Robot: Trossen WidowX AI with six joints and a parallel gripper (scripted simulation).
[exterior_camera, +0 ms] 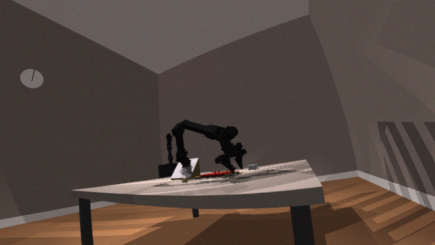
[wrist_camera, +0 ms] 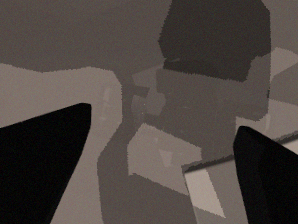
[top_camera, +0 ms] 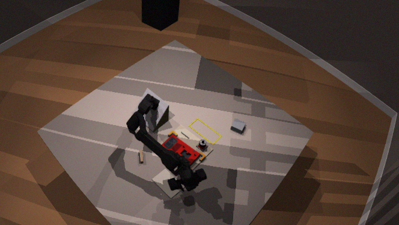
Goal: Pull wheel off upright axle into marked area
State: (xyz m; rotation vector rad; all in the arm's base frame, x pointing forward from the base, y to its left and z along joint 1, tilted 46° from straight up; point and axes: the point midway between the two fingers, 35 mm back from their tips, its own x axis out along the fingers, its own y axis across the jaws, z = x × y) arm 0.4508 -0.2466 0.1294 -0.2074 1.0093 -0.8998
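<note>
My gripper tip is 270 mm to the right of the wheel and 110 mm past it. The rest, counted from my gripper tip: upright axle (270 mm to the left, 110 mm behind); then small wooden stick (330 mm behind, 20 mm below); then small grey block (520 mm to the left, 20 mm below, 20 mm behind).
</note>
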